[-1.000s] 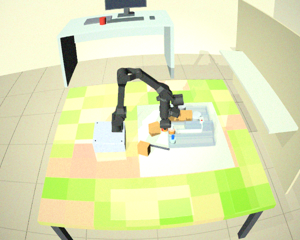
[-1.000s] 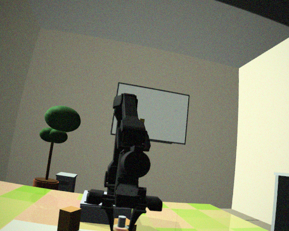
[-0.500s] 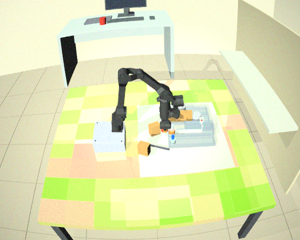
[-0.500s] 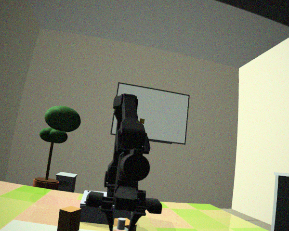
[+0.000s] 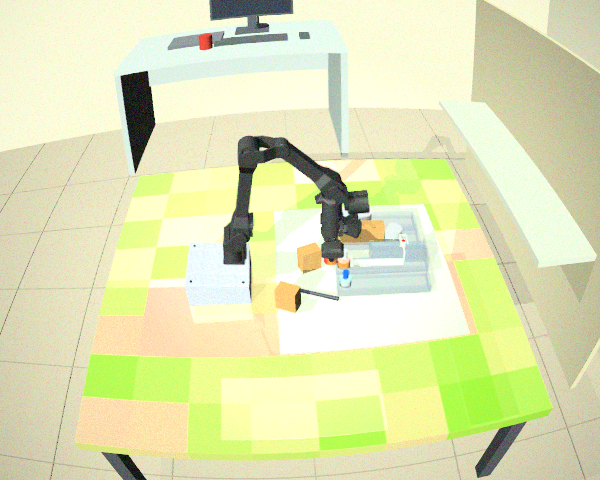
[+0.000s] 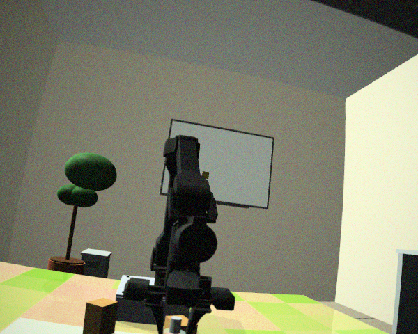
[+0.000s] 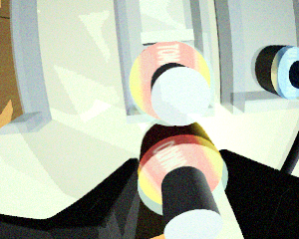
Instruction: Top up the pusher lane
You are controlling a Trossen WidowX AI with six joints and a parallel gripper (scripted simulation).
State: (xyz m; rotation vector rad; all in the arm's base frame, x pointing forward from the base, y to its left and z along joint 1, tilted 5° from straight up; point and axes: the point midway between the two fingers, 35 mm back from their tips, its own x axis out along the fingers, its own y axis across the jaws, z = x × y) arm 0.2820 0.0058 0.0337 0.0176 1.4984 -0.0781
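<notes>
Now: gripper tip 60 mm past the thin dark rod, 110 mm to the left of it and 40 mm above it. Round my gripper tip: grey lane fixture: 190 mm ahead, 10 mm to the left, 30 mm below.
</notes>
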